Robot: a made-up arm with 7 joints.
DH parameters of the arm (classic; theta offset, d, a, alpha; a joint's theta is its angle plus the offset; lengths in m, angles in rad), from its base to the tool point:
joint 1: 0 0.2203 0 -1.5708
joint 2: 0 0 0 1.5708
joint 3: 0 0.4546 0.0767 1.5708
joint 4: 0 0 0.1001 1.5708
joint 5: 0 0.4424 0 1.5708
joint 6: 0 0 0.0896 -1.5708
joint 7: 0 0.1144 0 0
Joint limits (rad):
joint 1: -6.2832..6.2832
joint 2: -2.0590..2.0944
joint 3: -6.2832..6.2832
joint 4: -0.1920..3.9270
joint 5: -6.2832..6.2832
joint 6: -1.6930..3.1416
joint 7: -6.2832..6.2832
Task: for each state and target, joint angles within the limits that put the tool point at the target. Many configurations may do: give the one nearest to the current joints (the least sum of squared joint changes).
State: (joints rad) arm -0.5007 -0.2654 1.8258 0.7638 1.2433 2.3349 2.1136
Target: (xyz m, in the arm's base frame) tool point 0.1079 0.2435 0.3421
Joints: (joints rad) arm -0.8040 0.1012 1.5778 0.3905 0.9872 2.6586 2.1136
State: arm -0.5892 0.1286 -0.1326 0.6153 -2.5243 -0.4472 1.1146
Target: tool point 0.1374 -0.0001 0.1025
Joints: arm -0.4721 0.4111 -0.0378 0.1587 -2.5519 -0.3440 1.1146
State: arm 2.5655 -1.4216 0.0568 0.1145 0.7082 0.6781 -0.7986
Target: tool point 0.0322 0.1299 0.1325
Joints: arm 1.6698 -0.5794 -0.5153 -0.1920 0.8575 0.5663 -0.7986
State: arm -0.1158 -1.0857 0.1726 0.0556 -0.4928 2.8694 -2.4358
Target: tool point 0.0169 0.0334 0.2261
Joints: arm -0.1918 -1.0149 0.3078 -0.0335 0.2183 2.1010 -2.4358
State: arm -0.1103 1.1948 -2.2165 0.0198 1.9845 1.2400 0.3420
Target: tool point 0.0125 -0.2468 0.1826
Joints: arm 0.3690 1.1205 -2.0152 -0.0007 1.9073 1.4935 0.3420
